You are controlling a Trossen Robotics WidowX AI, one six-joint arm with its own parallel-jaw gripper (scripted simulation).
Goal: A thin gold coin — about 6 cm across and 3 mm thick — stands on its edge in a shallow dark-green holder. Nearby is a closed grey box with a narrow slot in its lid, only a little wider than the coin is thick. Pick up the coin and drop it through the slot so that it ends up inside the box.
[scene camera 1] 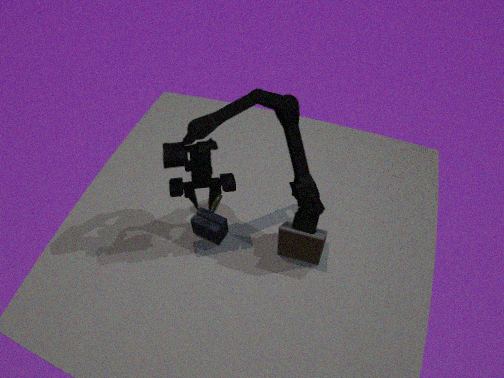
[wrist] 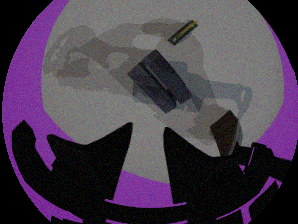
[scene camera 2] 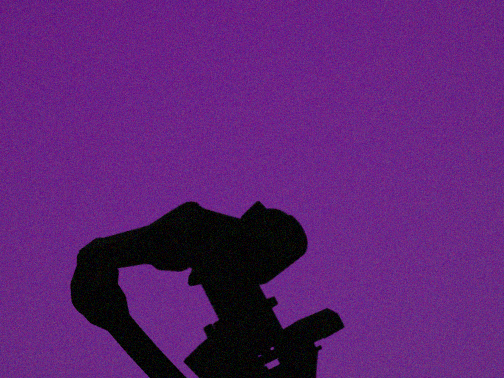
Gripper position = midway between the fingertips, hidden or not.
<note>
I see my gripper (scene camera 1: 203,208).
My gripper shows as well in the wrist view (wrist: 148,128).
</note>
